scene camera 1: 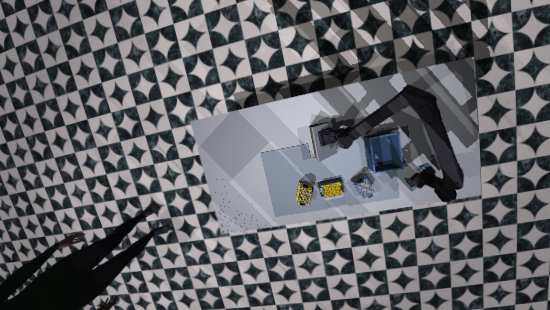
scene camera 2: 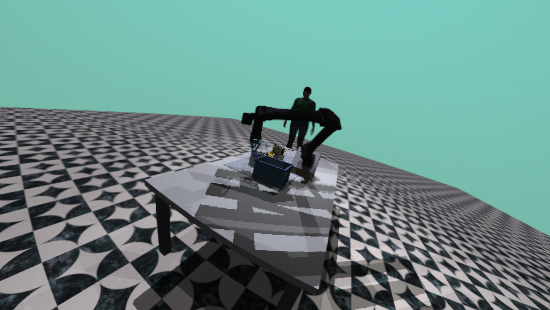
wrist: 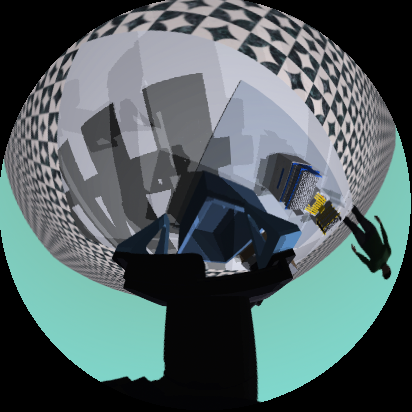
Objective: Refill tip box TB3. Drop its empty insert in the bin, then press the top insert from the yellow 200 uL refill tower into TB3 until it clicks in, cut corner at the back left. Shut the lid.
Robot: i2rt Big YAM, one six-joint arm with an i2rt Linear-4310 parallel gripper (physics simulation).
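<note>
The dark blue bin stands on the table. A bright yellow-topped block and a yellow one with dark spots stand beside each other on the mat. A grey box with a blue-rimmed, speckled white top stands nearer the bin. I cannot tell which of them is TB3 or the refill tower; labels, cut corners and inserts are too small to read. My gripper is open and empty, above the table to the right of the blue-rimmed box in scene camera 1.
A blue-grey mat lies under the boxes. My dark arm arches over the table, with its base by the bin. A person stands on the floor beyond the table.
</note>
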